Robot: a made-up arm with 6 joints.
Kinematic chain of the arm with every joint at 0, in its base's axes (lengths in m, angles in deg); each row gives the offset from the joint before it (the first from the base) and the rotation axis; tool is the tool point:
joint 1: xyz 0 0 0.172 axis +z
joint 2: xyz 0 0.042 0 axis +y
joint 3: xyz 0 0 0.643 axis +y
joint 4: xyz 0 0 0.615 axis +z
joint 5: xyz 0 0 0 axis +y
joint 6: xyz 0 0 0.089 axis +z
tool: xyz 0 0 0
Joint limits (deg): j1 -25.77..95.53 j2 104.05..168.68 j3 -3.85..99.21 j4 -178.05..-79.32 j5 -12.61..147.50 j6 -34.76..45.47
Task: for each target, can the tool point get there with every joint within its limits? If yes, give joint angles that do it. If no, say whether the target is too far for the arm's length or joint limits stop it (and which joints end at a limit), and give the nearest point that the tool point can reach.
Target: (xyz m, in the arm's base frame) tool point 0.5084 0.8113 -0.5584
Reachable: yes | joints 57.64 118.81 24.89 -151.52 118.74 18.75
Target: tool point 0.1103 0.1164 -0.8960
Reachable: yes | joints 59.76 142.90 63.48 -116.42 99.50 -18.77
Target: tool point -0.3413 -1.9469 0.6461
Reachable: no: too far | nearest point -0.0997 -0.5689 -0.4650 | short by 1.787 m
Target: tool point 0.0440 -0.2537 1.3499
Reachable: no: joint limits stop it (at a limit: joint 1, joint 2, joint 3) | nearest point 1.0722 -0.4846 -0.0224 | short by 1.730 m
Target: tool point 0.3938 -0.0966 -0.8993
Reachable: yes | joints -15.86 126.43 64.04 -118.86 20.47 3.53
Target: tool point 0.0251 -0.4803 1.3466
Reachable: no: joint limits stop it (at a limit: joint 1, joint 2, joint 3) | nearest point 1.0710 -0.4957 -0.0223 | short by 1.723 m
